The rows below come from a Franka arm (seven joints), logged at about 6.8 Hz.
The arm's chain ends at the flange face. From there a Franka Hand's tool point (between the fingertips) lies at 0.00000 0.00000 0.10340 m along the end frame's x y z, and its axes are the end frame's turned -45 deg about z.
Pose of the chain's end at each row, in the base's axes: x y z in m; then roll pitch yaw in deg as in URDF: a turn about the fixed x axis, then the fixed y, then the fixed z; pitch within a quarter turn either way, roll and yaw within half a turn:
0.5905 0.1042 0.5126 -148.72 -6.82 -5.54
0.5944 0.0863 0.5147 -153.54 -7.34 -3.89
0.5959 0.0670 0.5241 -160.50 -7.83 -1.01
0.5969 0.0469 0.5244 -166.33 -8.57 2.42
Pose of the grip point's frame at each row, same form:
0.6061 0.1566 0.4249 -161.70 -26.65 37.00
0.6093 0.1315 0.4229 -165.95 -23.75 39.87
0.6098 0.1013 0.4275 -171.62 -19.28 43.91
0.6108 0.0719 0.4251 -176.43 -15.70 47.96

